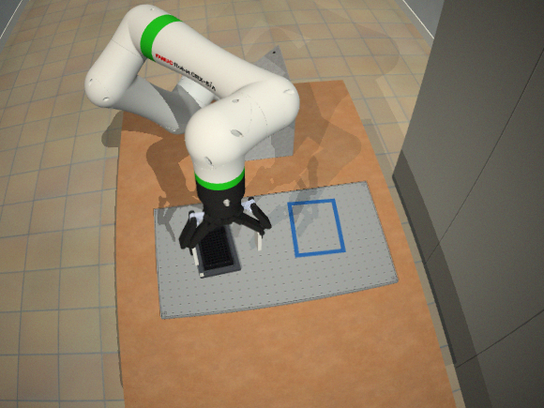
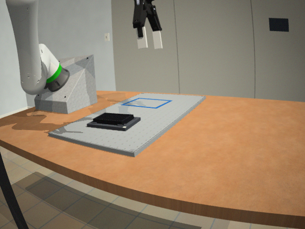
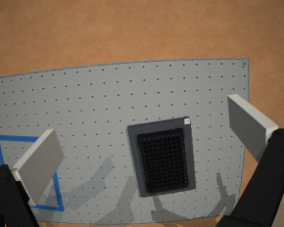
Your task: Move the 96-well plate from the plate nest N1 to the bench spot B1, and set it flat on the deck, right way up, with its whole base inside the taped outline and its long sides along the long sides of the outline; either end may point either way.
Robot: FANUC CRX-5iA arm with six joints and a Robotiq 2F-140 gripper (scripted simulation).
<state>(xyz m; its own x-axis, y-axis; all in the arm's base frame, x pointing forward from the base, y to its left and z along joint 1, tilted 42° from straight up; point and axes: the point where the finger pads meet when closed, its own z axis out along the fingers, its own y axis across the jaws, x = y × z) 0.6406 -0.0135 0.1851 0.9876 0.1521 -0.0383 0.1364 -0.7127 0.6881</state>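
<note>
My hand is 25 cm above the black 96-well plate, 15 cm past it and 4 cm to the left of it. From my hand the other things lie so: dark plate nest N1: 26 cm below, 15 cm behind, 4 cm to the right.
</note>
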